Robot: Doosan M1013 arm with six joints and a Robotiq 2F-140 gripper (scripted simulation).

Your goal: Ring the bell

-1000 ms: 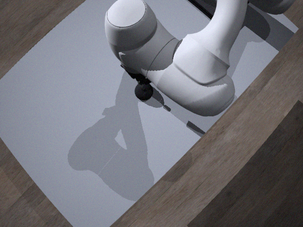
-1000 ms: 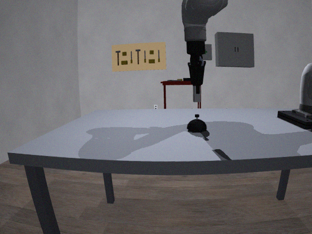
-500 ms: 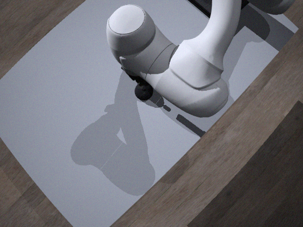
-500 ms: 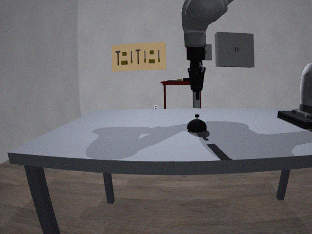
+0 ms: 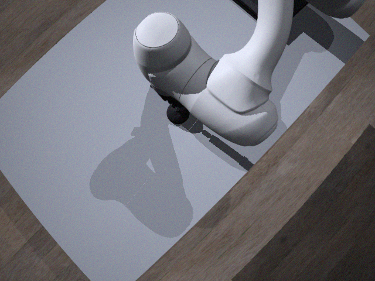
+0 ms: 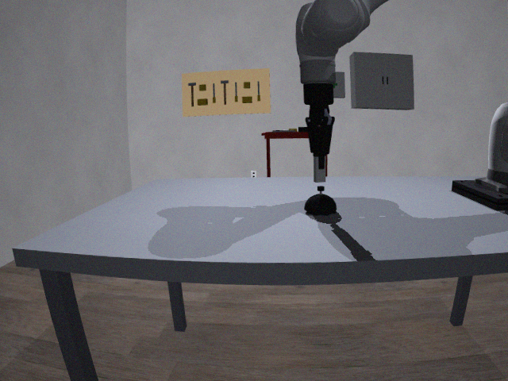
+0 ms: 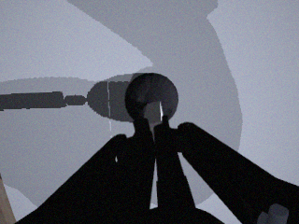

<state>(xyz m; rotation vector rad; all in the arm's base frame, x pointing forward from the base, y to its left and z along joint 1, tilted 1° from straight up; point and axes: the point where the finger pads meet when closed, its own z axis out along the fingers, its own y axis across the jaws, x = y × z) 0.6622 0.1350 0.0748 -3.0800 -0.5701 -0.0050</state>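
Right now the bell button is 5 cm below my hand and 1 cm to the left of it. Also, from my hand: black dome bell 7 cm below, 1 cm to the left.
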